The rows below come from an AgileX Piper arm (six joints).
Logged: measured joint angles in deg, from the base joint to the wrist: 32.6, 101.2, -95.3, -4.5, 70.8, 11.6; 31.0, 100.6, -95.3, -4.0, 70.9, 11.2; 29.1, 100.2, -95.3, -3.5, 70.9, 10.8; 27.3, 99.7, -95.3, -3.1, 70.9, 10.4; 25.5, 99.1, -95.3, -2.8, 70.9, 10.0; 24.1, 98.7, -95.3, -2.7, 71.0, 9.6; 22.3, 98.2, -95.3, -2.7, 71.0, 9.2; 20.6, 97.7, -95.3, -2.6, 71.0, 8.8; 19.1, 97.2, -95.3, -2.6, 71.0, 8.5; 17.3, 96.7, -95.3, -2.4, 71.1, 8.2; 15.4, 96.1, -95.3, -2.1, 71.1, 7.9; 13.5, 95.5, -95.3, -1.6, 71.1, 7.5; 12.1, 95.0, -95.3, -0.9, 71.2, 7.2; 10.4, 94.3, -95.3, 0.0, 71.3, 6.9; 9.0, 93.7, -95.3, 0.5, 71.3, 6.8
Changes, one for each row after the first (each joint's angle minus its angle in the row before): -1.6, -0.6, 0.0, 0.5, 0.1, -0.4; -1.9, -0.4, 0.0, 0.5, 0.0, -0.4; -1.8, -0.5, 0.0, 0.4, 0.0, -0.4; -1.8, -0.6, 0.0, 0.3, 0.0, -0.4; -1.4, -0.4, 0.0, 0.1, 0.1, -0.4; -1.8, -0.5, 0.0, 0.0, 0.0, -0.4; -1.7, -0.5, 0.0, 0.1, 0.0, -0.4; -1.5, -0.5, 0.0, 0.0, 0.0, -0.3; -1.8, -0.5, 0.0, 0.2, 0.1, -0.3; -1.9, -0.6, 0.0, 0.3, 0.0, -0.3; -1.9, -0.6, 0.0, 0.5, 0.0, -0.4; -1.4, -0.5, 0.0, 0.7, 0.1, -0.3; -1.7, -0.7, 0.0, 0.9, 0.1, -0.3; -1.4, -0.6, 0.0, 0.5, 0.0, -0.1
